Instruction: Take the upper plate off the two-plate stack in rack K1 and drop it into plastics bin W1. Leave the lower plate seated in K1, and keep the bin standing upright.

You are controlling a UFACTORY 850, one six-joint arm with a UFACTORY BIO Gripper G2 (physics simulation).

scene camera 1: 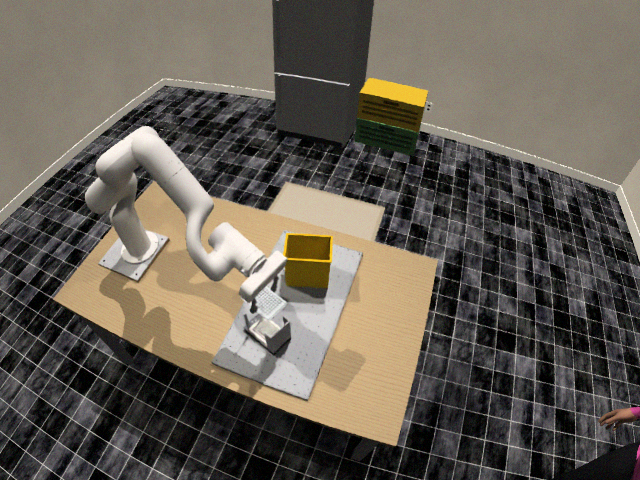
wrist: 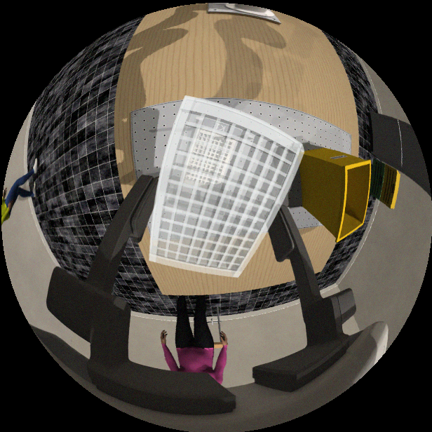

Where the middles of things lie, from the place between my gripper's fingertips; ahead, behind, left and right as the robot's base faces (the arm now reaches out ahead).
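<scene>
The yellow bin W1 (scene camera 1: 309, 256) is 160 mm below my hand, and it is also 320 mm to the left of my hand and 10 mm behind it.
</scene>
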